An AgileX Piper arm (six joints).
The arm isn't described. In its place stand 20 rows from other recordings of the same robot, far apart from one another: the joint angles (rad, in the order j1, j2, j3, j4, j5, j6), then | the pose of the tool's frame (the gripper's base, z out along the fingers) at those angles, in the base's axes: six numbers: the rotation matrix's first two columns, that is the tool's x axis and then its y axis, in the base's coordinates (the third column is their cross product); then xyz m.
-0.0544, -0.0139, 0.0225, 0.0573, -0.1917, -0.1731 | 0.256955 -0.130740 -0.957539 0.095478 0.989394 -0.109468 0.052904 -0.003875 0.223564
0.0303, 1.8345, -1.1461, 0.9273, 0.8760, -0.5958 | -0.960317 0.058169 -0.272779 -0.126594 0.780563 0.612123 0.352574 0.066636 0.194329
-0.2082, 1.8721, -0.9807, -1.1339, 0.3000, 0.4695 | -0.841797 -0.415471 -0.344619 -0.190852 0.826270 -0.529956 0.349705 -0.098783 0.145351
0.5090, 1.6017, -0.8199, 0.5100, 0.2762, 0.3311 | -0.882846 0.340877 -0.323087 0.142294 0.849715 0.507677 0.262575 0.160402 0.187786
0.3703, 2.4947, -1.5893, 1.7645, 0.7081, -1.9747 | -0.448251 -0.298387 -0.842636 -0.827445 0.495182 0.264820 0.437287 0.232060 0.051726
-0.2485, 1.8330, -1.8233, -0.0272, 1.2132, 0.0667 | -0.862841 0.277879 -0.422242 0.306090 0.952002 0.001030 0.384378 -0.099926 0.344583
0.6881, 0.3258, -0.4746, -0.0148, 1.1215, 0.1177 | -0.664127 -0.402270 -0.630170 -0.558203 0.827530 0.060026 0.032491 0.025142 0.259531
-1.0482, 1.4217, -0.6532, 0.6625, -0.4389, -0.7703 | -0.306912 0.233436 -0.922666 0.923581 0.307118 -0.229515 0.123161 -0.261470 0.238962
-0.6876, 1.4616, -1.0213, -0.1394, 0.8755, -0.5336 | -0.974782 0.049611 -0.217577 0.111021 0.953569 -0.279964 0.211190 -0.186016 0.256758
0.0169, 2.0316, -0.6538, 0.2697, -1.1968, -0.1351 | -0.114137 -0.035300 -0.992838 0.226416 0.972144 -0.060593 0.338625 -0.016850 0.114514
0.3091, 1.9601, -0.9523, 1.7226, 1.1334, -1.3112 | -0.923182 -0.028553 -0.383300 -0.376827 0.263732 0.887945 0.304296 0.182711 0.160199
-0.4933, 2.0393, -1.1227, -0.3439, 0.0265, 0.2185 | -0.718839 0.244602 -0.650723 0.391929 0.915705 -0.088748 0.358340 -0.193579 0.118822
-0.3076, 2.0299, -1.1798, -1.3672, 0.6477, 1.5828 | -0.574618 0.404518 -0.711462 0.765267 0.573748 -0.291857 0.365889 -0.172656 0.143493
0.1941, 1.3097, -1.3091, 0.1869, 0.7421, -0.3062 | -0.534629 -0.273868 -0.799480 -0.384329 0.921335 -0.058602 0.276820 0.066062 0.394987
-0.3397, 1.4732, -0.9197, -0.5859, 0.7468, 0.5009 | -0.827005 0.339123 -0.448395 0.502059 0.804402 -0.317608 0.253812 -0.125950 0.238695
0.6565, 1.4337, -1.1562, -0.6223, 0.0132, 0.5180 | -0.094412 -0.204121 -0.974382 -0.617537 0.779702 -0.103502 0.269123 0.206479 0.364018
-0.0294, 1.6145, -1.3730, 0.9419, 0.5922, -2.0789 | 0.171469 -0.845786 -0.505218 -0.598796 0.317749 -0.735173 0.373129 0.030121 0.345502
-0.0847, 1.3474, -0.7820, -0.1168, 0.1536, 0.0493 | -0.592903 -0.015977 -0.805115 0.059879 0.996161 -0.063864 0.280164 -0.025415 0.257408
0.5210, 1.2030, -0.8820, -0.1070, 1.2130, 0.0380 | -0.860653 -0.493460 -0.125593 -0.484013 0.869421 -0.099191 0.173557 0.089107 0.273867
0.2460, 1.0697, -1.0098, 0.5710, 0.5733, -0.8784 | -0.225630 -0.425503 -0.876378 -0.615423 0.759606 -0.210362 0.212524 0.080867 0.378628
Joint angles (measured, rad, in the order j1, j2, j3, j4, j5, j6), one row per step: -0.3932, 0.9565, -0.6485, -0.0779, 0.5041, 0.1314; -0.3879, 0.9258, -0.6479, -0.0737, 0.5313, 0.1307; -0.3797, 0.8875, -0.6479, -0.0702, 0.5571, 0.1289; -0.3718, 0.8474, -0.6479, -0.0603, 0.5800, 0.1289; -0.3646, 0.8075, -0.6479, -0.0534, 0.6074, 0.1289; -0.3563, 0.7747, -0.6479, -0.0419, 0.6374, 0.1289; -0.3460, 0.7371, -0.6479, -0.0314, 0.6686, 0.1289; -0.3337, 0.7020, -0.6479, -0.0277, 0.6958, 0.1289; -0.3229, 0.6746, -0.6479, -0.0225, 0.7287, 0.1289; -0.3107, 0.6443, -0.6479, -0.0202, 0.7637, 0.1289
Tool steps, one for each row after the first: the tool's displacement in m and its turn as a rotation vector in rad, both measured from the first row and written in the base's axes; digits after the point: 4 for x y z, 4 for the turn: -0.0057, 0.0034, 0.0036, 0.0018, -0.0039, 0.0029; -0.0125, 0.0077, 0.0085, -0.0012, -0.0162, 0.0099; -0.0194, 0.0123, 0.0136, 0.0013, -0.0358, 0.0149; -0.0269, 0.0167, 0.0180, 0.0031, -0.0499, 0.0199; -0.0334, 0.0210, 0.0209, 0.0128, -0.0567, 0.0259; -0.0408, 0.0258, 0.0240, 0.0206, -0.0663, 0.0347; -0.0477, 0.0302, 0.0268, 0.0217, -0.0749, 0.0463; -0.0537, 0.0340, 0.0279, 0.0289, -0.0715, 0.0562; -0.0605, 0.0378, 0.0291, 0.0331, -0.0677, 0.0677
